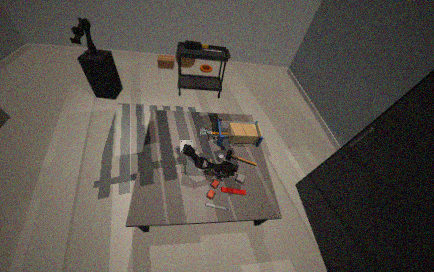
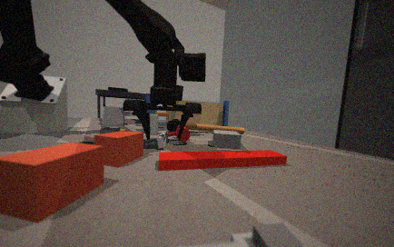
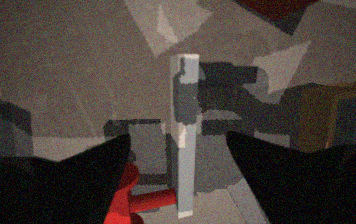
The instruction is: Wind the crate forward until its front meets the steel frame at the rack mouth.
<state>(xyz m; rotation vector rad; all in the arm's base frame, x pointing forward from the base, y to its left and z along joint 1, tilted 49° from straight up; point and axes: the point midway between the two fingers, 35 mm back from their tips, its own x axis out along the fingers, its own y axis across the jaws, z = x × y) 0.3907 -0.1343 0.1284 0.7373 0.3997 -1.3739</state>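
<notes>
Right now the winch handle is 10 mm to the left of my gripper tip, 10 mm ahead of it and 10 mm above it. Also, from my gripper tip: red knob (50 mm to the left, 40 mm ahead, 10 mm above); then grey block (170 mm ahead, 30 mm to the right, 10 mm above); then flat red bar (150 mm to the right, 100 mm ahead).
</notes>
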